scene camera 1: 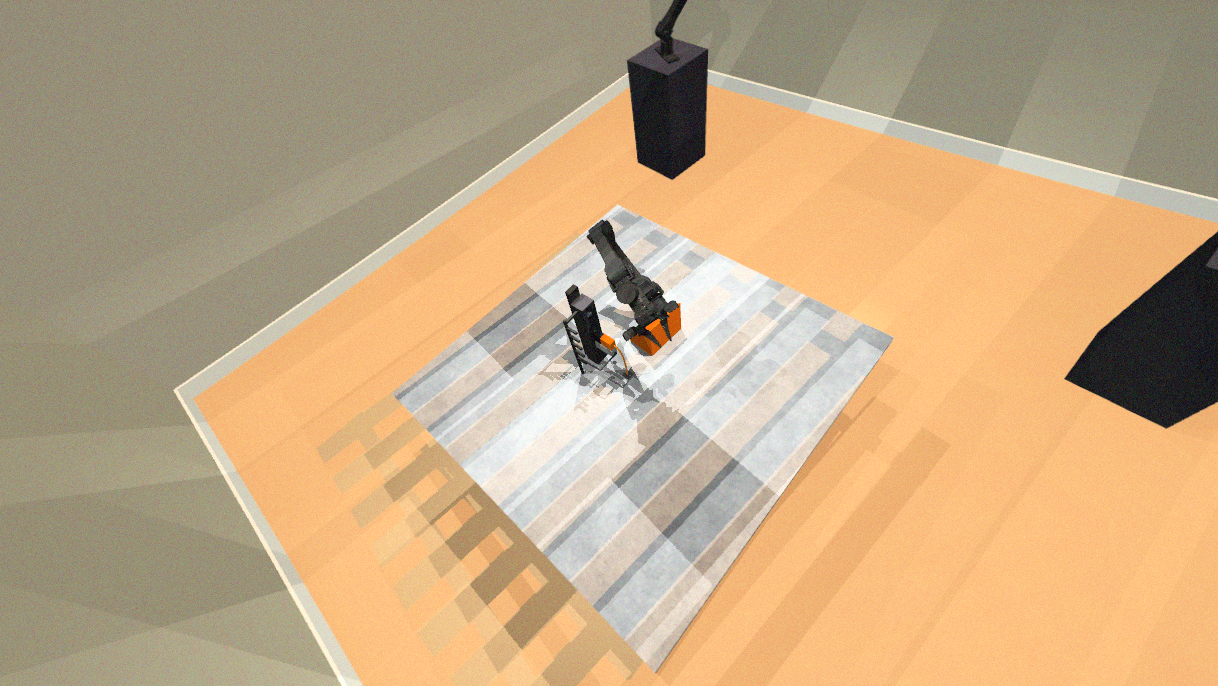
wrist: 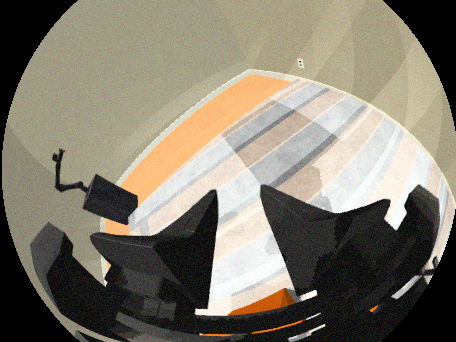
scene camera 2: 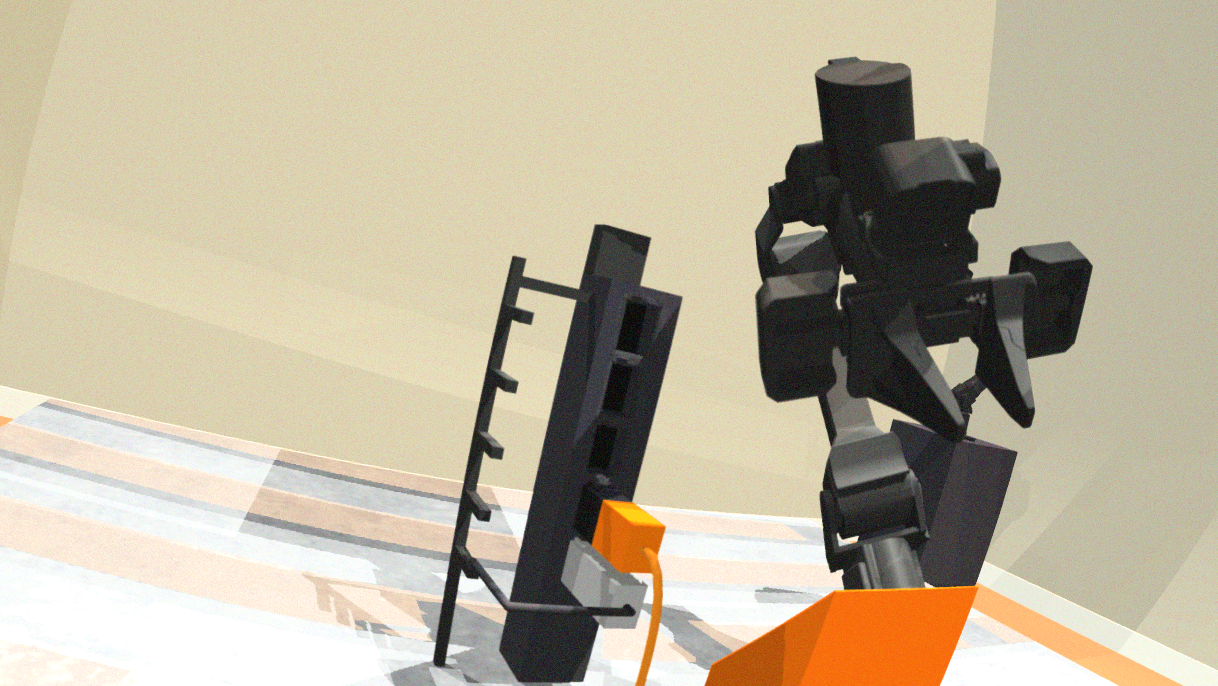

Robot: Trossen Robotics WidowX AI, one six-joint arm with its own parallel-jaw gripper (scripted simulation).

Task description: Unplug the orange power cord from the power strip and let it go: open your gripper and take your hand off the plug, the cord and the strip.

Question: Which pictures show my gripper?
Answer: Scene camera 1, the wrist view and scene camera 2: all of them.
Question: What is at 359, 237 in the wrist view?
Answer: My gripper.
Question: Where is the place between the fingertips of my gripper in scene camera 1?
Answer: At 666, 344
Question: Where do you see an orange plug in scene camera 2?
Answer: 616, 527
